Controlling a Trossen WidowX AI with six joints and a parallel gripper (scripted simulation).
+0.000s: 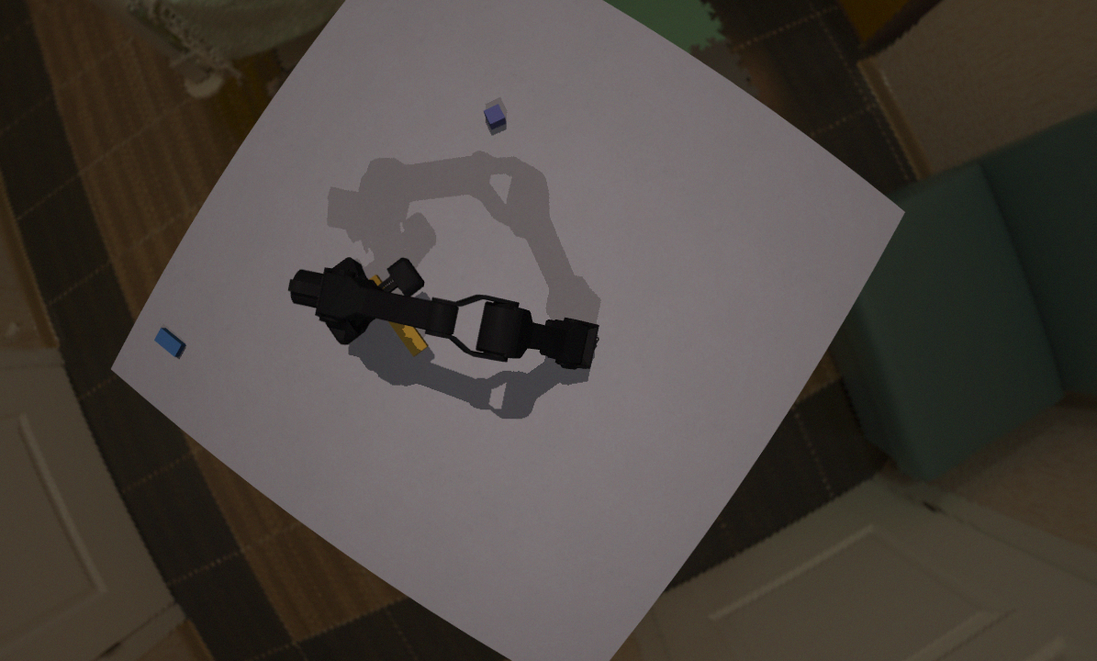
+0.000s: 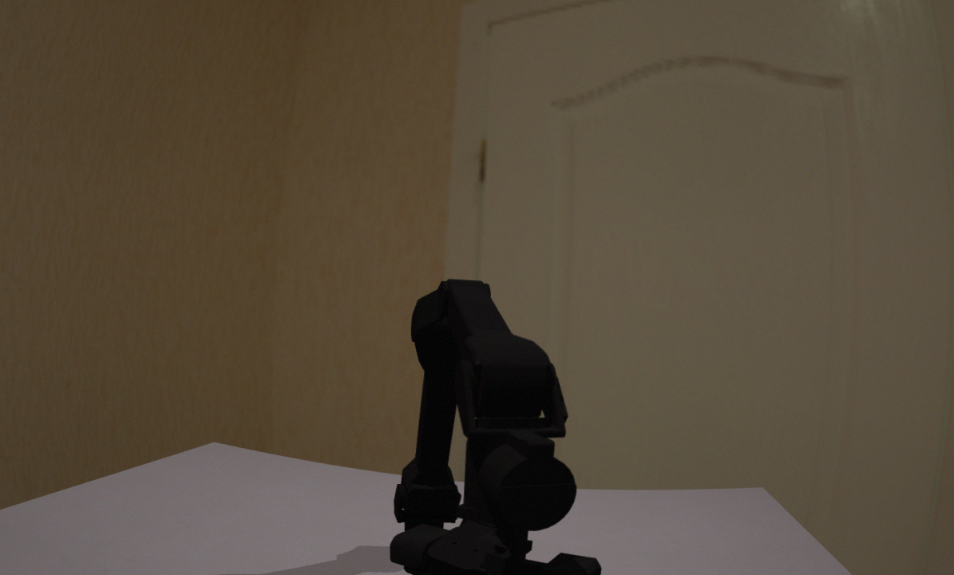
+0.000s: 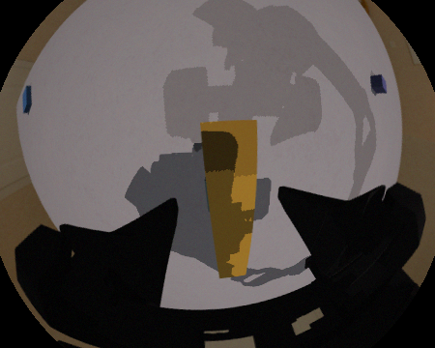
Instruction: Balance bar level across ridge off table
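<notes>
The yellow bar is 3 cm behind my gripper tip and 1 cm to the left of it. From my gripper tip the other things lie so: purple-blue cube 43 cm to the right, 5 cm ahead, 4 cm below.
</notes>
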